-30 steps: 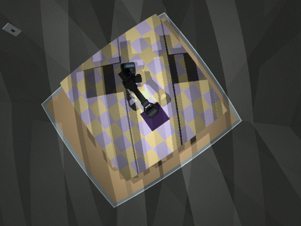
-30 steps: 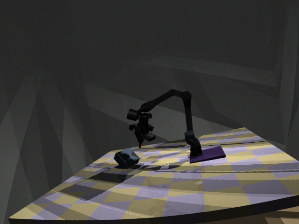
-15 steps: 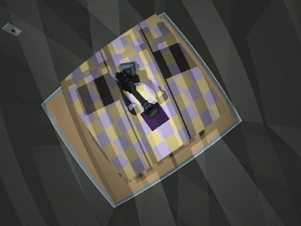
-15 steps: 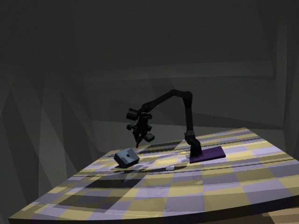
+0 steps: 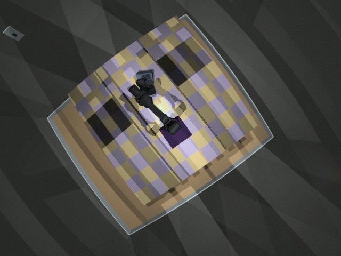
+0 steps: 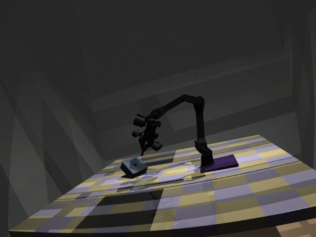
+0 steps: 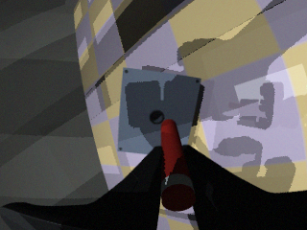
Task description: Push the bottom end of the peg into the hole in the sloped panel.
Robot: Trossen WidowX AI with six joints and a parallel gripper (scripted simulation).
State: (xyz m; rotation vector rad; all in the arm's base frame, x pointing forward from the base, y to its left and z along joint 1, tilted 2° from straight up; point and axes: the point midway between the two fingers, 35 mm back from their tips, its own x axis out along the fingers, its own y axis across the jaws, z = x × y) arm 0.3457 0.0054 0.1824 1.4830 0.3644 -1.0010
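The sloped panel lies 10 cm ahead of my gripper tip, 4 cm to the right of it and 11 cm below it. From my gripper tip the other things lie so: red round peg: 1 cm behind, 1 cm above.
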